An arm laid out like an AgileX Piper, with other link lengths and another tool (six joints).
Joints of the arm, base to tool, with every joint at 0 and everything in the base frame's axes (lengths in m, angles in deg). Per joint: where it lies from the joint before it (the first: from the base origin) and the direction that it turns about. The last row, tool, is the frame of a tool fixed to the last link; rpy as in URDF.
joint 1: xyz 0.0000 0.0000 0.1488 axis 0 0 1
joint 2: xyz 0.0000 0.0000 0.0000 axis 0 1 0
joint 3: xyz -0.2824 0.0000 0.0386 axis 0 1 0
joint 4: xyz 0.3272 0.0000 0.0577 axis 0.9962 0 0.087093
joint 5: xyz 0.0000 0.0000 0.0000 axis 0 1 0
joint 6: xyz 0.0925 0.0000 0.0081 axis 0.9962 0 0.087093
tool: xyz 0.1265 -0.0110 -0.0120 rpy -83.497 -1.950 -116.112
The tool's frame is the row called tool.
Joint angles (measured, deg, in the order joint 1, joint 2, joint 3, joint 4, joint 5, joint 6), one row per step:
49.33 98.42 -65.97 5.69 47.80 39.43
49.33 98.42 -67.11 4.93 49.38 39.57
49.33 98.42 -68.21 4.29 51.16 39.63
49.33 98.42 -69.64 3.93 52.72 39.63
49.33 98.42 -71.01 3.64 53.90 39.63
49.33 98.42 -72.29 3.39 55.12 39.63
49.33 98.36 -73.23 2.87 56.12 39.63
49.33 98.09 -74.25 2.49 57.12 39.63
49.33 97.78 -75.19 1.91 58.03 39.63
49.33 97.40 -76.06 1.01 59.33 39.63
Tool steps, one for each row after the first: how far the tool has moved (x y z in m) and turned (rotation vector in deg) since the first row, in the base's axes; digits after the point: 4 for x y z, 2 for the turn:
0.0019 -0.0008 0.0057 -0.71 -0.15 0.34
0.0030 -0.0022 0.0111 -1.55 -0.09 0.69
0.0051 -0.0012 0.0188 -1.83 -0.22 0.94
0.0078 0.0007 0.0263 -1.84 -0.53 1.12
0.0098 0.0020 0.0334 -1.93 -0.72 1.28
0.0118 0.0018 0.0389 -2.23 -1.08 1.51
0.0138 0.0023 0.0466 -2.24 -1.53 1.67
0.0162 0.0021 0.0541 -2.34 -2.17 1.87
0.0182 -0.0003 0.0615 -2.94 -2.78 2.17

